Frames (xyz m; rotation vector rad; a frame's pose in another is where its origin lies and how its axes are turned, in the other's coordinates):
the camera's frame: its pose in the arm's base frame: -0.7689 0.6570 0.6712 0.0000 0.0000 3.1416
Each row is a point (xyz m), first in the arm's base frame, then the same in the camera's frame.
Working: the arm's base frame: its pose in the camera's frame: -0.7689 0.6570 -0.6712 0.0000 0.0000 3.1416

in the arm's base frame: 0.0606 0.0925 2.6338
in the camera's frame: -0.8295 0.5645 1.9626
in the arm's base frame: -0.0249 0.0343 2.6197
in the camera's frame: -0.7440 0.6227 1.9485
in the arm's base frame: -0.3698 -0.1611 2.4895
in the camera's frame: -0.3991 0.8181 1.8183
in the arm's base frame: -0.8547 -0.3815 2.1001
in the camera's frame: 0.0858 1.0385 1.4289
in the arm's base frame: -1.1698 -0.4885 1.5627
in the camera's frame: 0.4009 1.1455 0.8915
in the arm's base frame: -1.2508 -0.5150 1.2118
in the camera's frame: 0.4819 1.1720 0.5406
